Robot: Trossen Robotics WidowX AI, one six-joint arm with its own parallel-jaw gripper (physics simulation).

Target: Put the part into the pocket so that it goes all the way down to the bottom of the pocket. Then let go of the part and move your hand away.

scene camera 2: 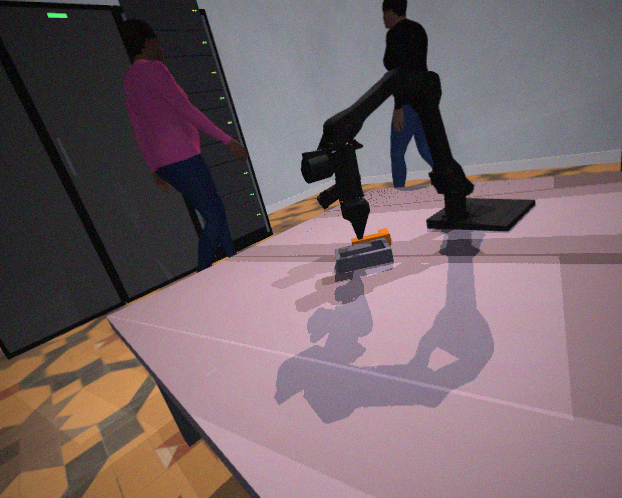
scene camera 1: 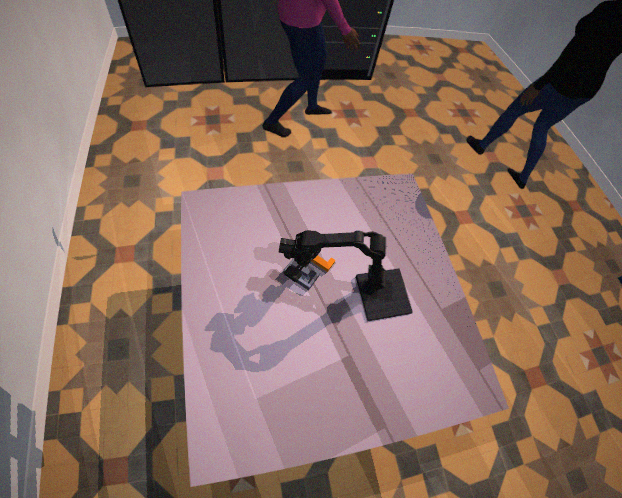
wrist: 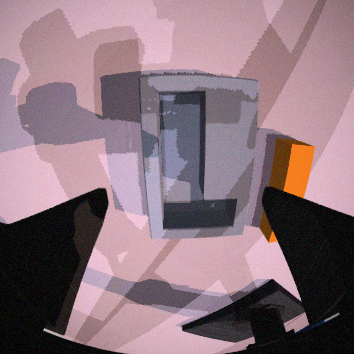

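Pixels of known places: gripper, between the fingertips: [scene camera 2: 358, 233] [scene camera 1: 301, 269] [wrist: 186, 195]; arm's base, origin of its link: [scene camera 2: 455, 213] [scene camera 1: 373, 283] [wrist: 264, 312].
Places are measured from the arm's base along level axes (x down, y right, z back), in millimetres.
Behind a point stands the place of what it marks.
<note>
The orange L-shaped part [scene camera 1: 323, 263] {x -6, y 167, z -183 mm} [scene camera 2: 374, 238] {x -2, y 169, z -197 mm} [wrist: 299, 167] {x -6, y 213, z -209 mm} lies on the table beside the pocket block, apart from it. In the wrist view it is to the right of the block, and the right finger hides some of it. The grey block [scene camera 1: 314, 280] {x -11, y 100, z -255 mm} [scene camera 2: 367, 259] {x 3, y 127, z -325 mm} [wrist: 230, 155] {x -12, y 180, z -278 mm} has an empty L-shaped pocket, with its long leg running up the wrist view and its short foot pointing right at the near end. My gripper [scene camera 1: 302, 269] {x -59, y 150, z -303 mm} [scene camera 2: 359, 237] {x -59, y 150, z -303 mm} [wrist: 186, 195] {x -59, y 150, z -303 mm} is open and empty, pointing down above the block area, with its fingers wide apart.
The pink table [scene camera 1: 223, 425] {x 23, y -325, z -789 mm} [scene camera 2: 363, 461] {x 24, y -99, z -785 mm} bears the arm's black base plate [scene camera 1: 389, 306] {x 8, y -122, z 23 mm} [scene camera 2: 501, 212] {x 8, y -117, z 5 mm} [wrist: 220, 330] {x 7, y -105, z -20 mm}. The arm's shadows fall across the table and block. Two people [scene camera 1: 306, 51] [scene camera 1: 550, 98] [scene camera 2: 173, 134] [scene camera 2: 407, 77] and dark cabinets [scene camera 1: 176, 41] [scene camera 2: 57, 129] are beyond the table.
</note>
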